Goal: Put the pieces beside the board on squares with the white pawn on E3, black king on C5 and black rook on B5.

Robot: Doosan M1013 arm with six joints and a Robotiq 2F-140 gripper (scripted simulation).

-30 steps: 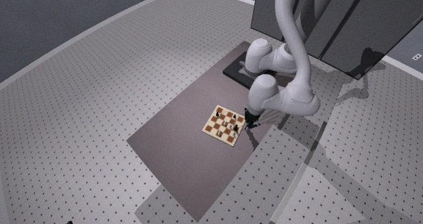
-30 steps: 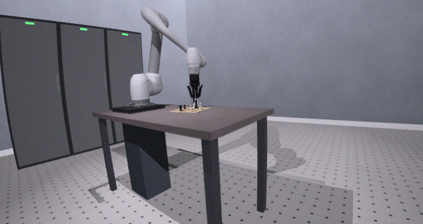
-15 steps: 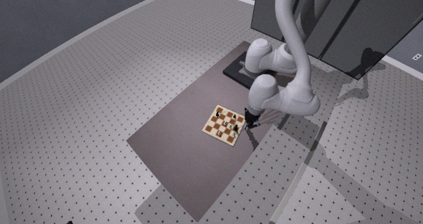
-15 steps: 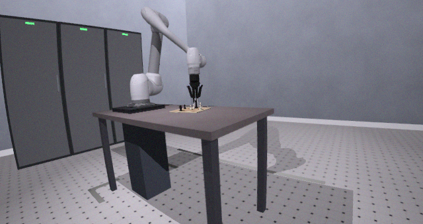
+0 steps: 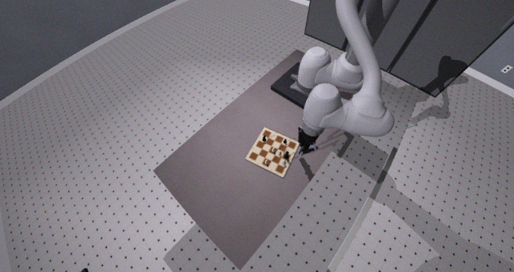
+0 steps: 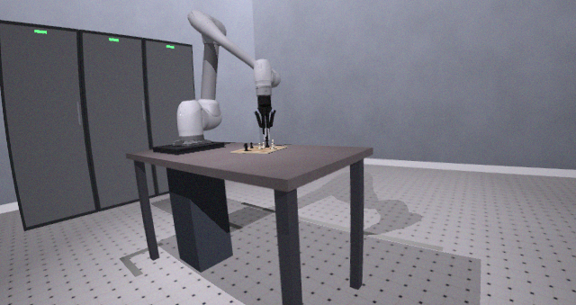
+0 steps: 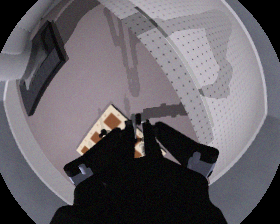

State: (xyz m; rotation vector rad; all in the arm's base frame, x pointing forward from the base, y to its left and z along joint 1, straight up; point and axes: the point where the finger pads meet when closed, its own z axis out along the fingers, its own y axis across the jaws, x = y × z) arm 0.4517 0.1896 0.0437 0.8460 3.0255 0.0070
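The black chess piece lies 60 mm to the right of my hand, 50 mm ahead of it and 40 mm below it. Round my hand: chessboard: 130 mm to the right, 70 mm below, 60 mm ahead.
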